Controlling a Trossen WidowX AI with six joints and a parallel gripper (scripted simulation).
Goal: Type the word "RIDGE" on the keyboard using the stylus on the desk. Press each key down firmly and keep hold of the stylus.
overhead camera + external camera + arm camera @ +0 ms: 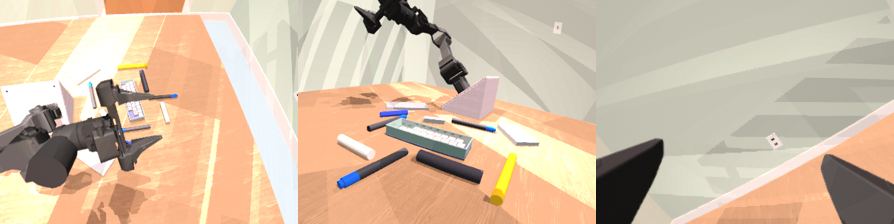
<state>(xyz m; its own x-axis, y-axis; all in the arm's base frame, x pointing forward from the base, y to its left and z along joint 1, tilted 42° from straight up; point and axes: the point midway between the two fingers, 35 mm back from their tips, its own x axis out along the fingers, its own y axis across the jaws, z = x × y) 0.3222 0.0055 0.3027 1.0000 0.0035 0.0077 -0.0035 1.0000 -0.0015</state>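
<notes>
Right now my gripper tip is 33 cm above the blue stylus, 13 cm past it and 6 cm to the right of it. The rest, counted from my gripper tip: dark cylinder (33 cm below, 30 cm to the left, 6 cm ahead); white cylinder (33 cm below, 13 cm to the left, 11 cm ahead); stylus tip (33 cm below, 16 cm behind, 8 cm to the left).
</notes>
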